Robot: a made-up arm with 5 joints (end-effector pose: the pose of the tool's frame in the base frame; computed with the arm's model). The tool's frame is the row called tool.
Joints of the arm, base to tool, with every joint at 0 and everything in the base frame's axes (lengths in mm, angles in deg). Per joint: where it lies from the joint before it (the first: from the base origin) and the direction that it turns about. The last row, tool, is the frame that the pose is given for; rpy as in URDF.
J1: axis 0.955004 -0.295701 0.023 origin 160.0 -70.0 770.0
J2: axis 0 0 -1 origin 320.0 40.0 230.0
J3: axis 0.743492 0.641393 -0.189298 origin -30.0 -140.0 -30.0
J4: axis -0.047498 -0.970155 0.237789 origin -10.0 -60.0 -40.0
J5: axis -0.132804 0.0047 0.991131 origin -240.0 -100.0 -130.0
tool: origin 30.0 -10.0 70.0 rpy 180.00 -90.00 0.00
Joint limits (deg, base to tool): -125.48..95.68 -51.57..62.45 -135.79..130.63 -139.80..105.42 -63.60..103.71
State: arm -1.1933 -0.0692 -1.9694 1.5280 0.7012
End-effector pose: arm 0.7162 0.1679 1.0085 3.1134 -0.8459 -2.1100
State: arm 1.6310 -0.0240 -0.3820 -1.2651 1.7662
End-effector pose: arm 0.1975 -0.4295 0.6592 0.0709 -0.3909 -1.0817
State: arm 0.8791 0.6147 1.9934 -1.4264 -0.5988
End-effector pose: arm 0.1494 -0.3410 0.7315 -0.9314 0.5166 1.0200
Working (the frame after each row of the table, in the pose's form):
after J1: 0.1600 -0.0700 0.7700 0.8546 -0.2379 -0.0871
after J2: 0.4145 -0.2400 1.0215 0.8558 0.2323 -0.4868
after J3: 0.3308 -0.2740 0.9064 2.8786 0.2194 0.7412
after J4: 0.2812 -0.2268 0.9310 2.5191 -0.9836 1.6626
after J5: 0.1406 -0.4128 0.7575 2.1868 -0.5455 2.2388

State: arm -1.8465 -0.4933 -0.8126 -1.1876 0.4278
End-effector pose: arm 0.5113 0.1492 0.8744 2.1357 0.9710 0.9508
Working (the frame after each row of the table, in the pose's form):
after J1: 0.1600 -0.0700 0.7700 -1.8556 0.2595 -0.4056
after J2: 0.5026 0.0109 0.5883 -1.9430 0.7278 -0.5848
after J3: 0.5750 -0.0095 0.7138 -2.0163 1.0887 0.0873
after J4: 0.6342 -0.0146 0.7558 -2.4913 0.0712 -0.7422
after J5: 0.4670 0.1400 0.9364 -2.6178 0.3070 -1.1020

